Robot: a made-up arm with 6 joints.
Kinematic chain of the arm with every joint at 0, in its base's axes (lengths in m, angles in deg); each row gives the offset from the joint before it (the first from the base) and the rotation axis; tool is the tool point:
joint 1: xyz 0 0 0.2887 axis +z
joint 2: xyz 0 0 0 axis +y
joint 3: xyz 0 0 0.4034 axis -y
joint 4: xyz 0 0 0 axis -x
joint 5: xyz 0.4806 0 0 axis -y
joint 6: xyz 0 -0.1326 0 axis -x
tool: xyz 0 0 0
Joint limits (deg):
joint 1: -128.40..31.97
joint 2: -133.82..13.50
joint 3: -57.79..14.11
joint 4: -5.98..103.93
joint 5: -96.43..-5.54
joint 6: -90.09..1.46
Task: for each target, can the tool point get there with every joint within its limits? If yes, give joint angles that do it. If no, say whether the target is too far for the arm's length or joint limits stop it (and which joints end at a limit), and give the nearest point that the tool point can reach.
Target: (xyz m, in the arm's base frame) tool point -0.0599 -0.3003 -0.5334
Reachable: no: joint limits stop it (at a limit: joint 2, joint 3, joint 4) | nearest point -0.0528 -0.2645 0.2213 | short by 0.756 m
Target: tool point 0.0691 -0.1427 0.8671
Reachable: yes | joints -10.25 -45.42 -11.67 14.86 -40.53 -68.40
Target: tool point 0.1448 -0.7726 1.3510
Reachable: no: too far | nearest point 0.0855 -0.4565 0.9163 | short by 0.541 m
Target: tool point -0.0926 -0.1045 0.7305
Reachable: yes | joints -67.32 -61.19 -35.36 18.58 -23.00 -55.17
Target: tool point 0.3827 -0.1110 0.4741
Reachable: yes | joints -10.86 -7.37 -47.79 73.84 -64.68 -16.23
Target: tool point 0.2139 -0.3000 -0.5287
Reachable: no: joint limits stop it (at a limit: joint 2, joint 3, joint 4) | nearest point 0.1566 -0.2196 0.2213 | short by 0.756 m
